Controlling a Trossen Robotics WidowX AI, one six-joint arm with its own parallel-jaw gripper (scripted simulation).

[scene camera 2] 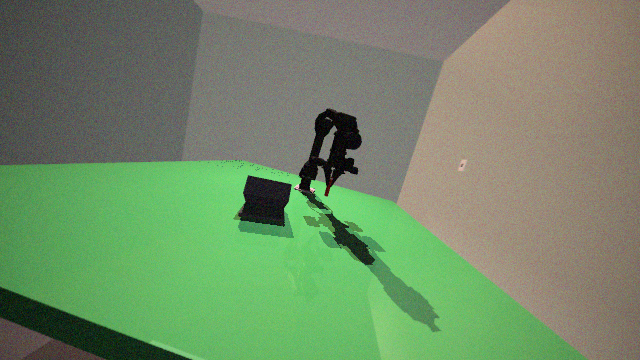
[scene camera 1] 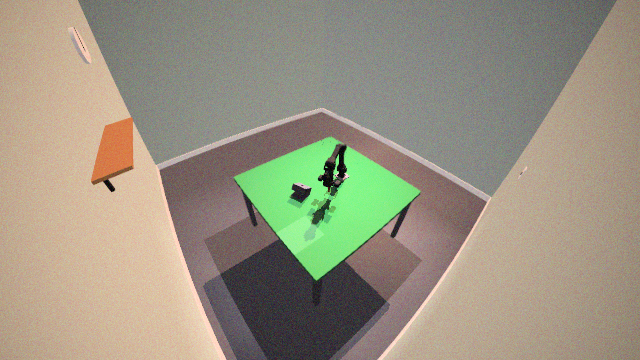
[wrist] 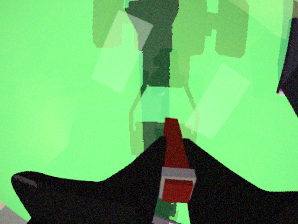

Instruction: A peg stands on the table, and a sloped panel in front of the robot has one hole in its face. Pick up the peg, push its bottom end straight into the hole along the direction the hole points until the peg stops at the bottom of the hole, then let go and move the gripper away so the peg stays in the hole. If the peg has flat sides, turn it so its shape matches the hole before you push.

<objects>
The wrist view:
gripper
red square-sided peg: held by the gripper
</objects>
